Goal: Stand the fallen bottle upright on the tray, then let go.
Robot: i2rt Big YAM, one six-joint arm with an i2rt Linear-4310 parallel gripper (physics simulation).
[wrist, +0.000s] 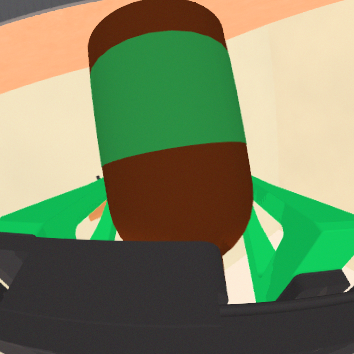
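Places are measured from the arm's base along level axes (x ahead, y left, z up), in metres.
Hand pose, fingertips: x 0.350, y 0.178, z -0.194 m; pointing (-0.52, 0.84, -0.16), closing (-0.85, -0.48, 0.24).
Note:
After its pixels a point has its place.
The brown bottle [172,195] @(x 0.376, y 0.126, z -0.215 m) with a wide green label band fills the middle of the wrist view. Its broad base end is at the top of the view and leans a little to the left there. Its shoulder narrows toward the bottom, and the neck is hidden behind the dark gripper body. My gripper [178,178] @(x 0.350, y 0.178, z -0.194 m) is shut on the bottle, with one green finger on each side of its shoulder. A dark grey surface with a lighter rim shows at the top left corner; I cannot tell if it is the tray. Whether the base touches anything cannot be seen.
An orange tabletop band [37,57] crosses the top of the view behind the bottle's base. A plain cream surface [45,135] lies beyond it on both sides of the bottle. A tiny dark object shows beside the left finger.

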